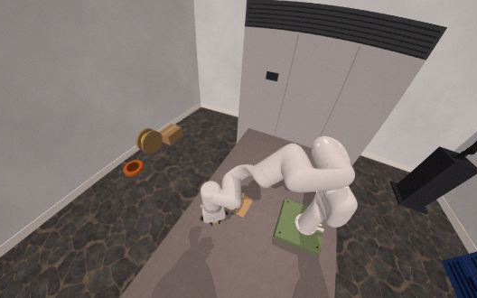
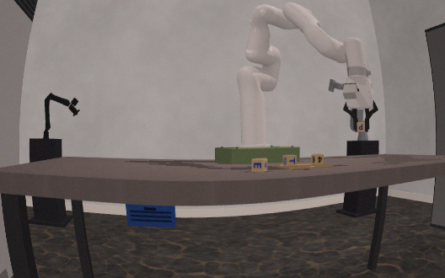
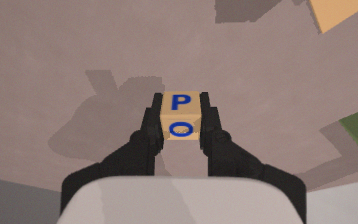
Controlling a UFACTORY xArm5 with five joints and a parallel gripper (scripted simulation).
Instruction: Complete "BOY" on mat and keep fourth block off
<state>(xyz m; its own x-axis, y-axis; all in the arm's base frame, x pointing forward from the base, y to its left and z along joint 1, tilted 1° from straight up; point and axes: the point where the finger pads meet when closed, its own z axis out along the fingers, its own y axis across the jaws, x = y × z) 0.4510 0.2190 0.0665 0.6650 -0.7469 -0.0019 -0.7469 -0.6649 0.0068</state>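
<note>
Right now my hand is 40 mm past the tan mat, 200 mm to the left of it and 120 mm above it.
</note>
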